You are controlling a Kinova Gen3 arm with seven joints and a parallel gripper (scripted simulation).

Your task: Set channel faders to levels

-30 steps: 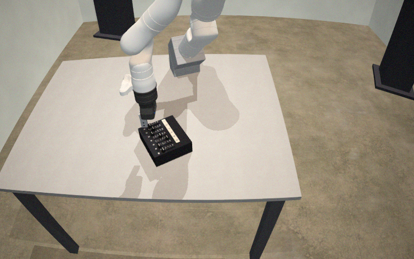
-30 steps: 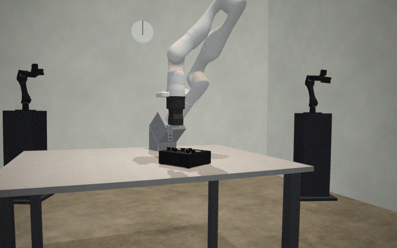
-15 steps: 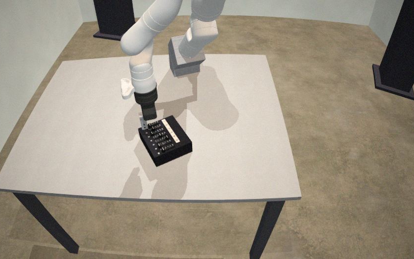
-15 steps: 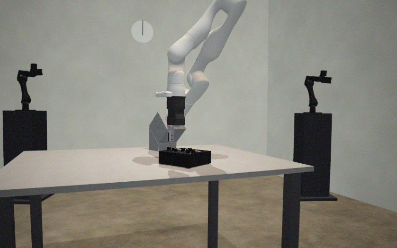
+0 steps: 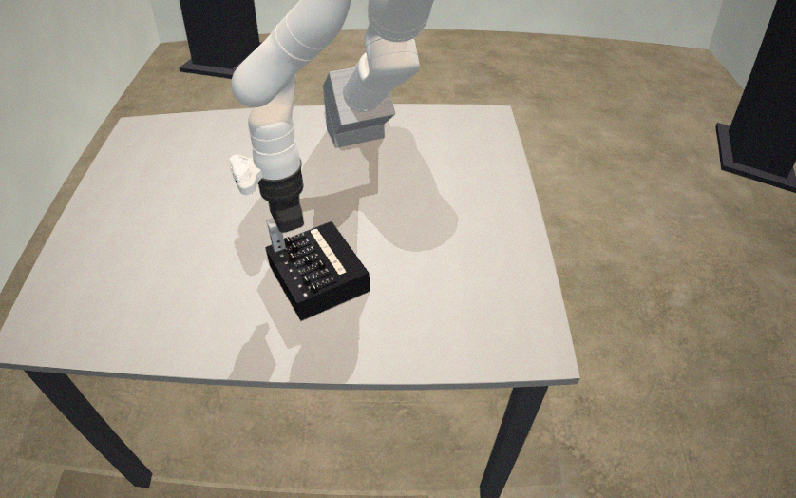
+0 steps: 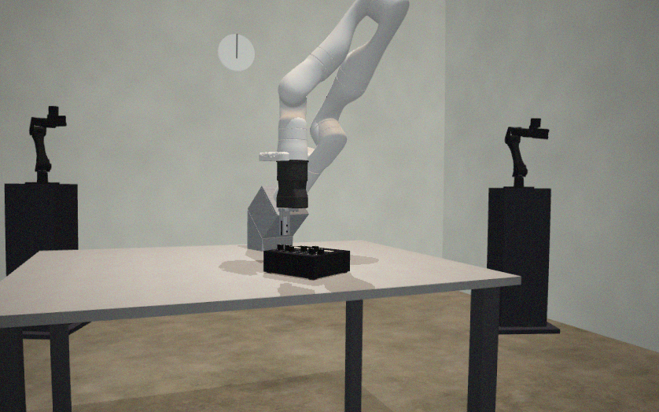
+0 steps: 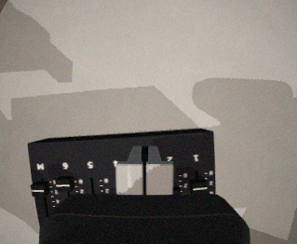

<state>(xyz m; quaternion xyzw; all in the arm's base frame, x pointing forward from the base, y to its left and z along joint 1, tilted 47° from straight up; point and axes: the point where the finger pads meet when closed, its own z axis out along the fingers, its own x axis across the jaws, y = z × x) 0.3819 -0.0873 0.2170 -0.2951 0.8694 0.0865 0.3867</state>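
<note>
Right now the channel 2 cap is 4 cm behind my hand, 1 cm to the left of it and 5 cm below it. Also, from my hand: master cap: 4 cm ahead, 9 cm to the left, 5 cm below; then channel 6 cap: 3 cm ahead, 7 cm to the left, 5 cm below; then channel 1 cap: 5 cm behind, 1 cm to the right, 5 cm below.
</note>
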